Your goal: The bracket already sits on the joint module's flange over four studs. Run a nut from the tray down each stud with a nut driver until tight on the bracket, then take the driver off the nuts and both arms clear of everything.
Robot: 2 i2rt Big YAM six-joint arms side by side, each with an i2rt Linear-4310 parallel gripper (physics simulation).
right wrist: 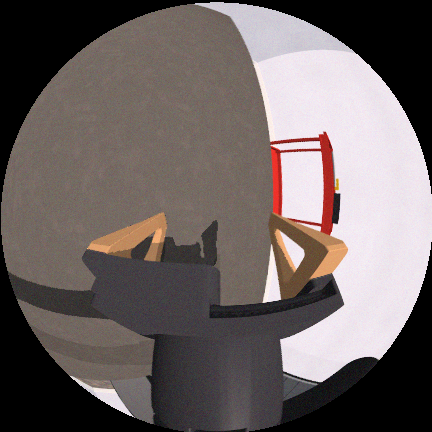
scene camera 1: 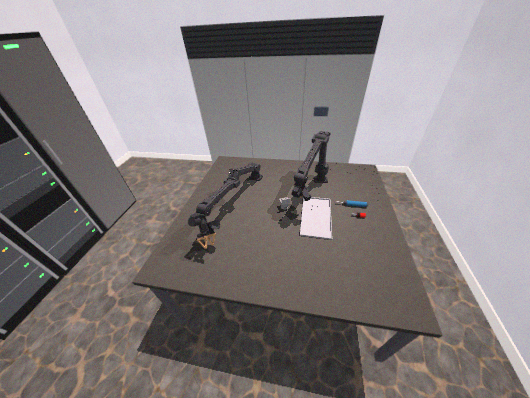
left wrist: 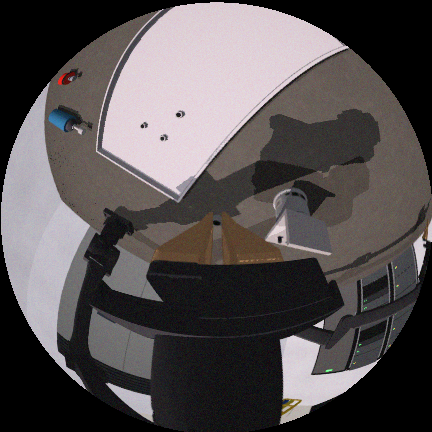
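My left gripper is shut on a small nut at its fingertips, between the tray and the joint module. Three nuts lie in the white tray. The grey joint module carries the pale bracket; one dark stud shows in the left wrist view, the others are hidden or unclear. A blue-handled driver and a red-handled driver lie beside the tray. My right gripper is open and empty, far from these.
The dark table bears both arms, mounted along its back edge. The right arm stretches over the table's left side in scene camera 1. A red frame stands beyond the table edge. A server rack stands at the left.
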